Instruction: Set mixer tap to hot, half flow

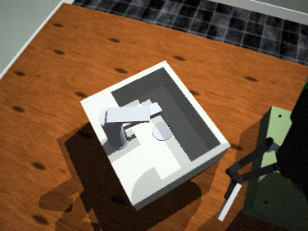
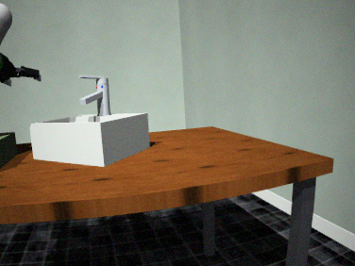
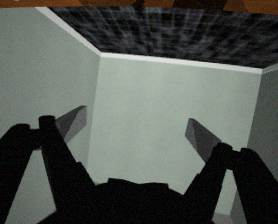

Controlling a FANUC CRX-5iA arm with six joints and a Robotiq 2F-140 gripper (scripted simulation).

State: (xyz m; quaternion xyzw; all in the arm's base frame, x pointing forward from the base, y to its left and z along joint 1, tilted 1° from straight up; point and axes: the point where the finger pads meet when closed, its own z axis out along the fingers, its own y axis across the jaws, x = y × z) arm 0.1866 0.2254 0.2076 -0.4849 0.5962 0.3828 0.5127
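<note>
The grey lever lies 290 mm ahead of my hand, 150 mm to the right of it and 20 mm below it. From my hand the other things lie so: mixer tap: 310 mm ahead, 150 mm to the right, 70 mm below; then white basin: 260 mm ahead, 220 mm to the right, 260 mm below.
</note>
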